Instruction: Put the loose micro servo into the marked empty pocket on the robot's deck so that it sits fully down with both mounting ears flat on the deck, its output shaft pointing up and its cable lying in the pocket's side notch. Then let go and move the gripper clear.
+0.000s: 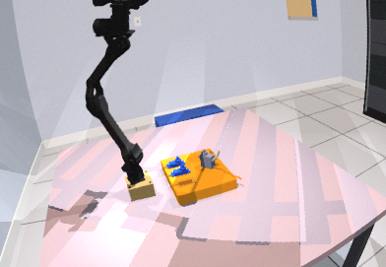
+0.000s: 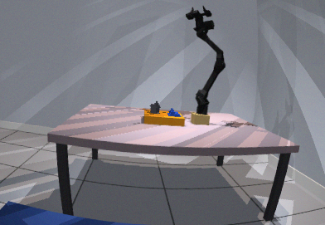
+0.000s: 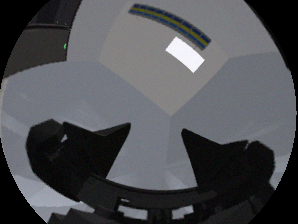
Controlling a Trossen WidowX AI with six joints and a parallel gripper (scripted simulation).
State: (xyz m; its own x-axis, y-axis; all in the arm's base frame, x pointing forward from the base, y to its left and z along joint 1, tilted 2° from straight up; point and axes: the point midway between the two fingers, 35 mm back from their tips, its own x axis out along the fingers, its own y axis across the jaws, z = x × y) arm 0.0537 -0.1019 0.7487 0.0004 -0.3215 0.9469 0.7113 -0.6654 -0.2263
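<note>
Right now my gripper tip is 82 cm above the orange robot deck, 26 cm short of it and 5 cm to the right of it.
</note>
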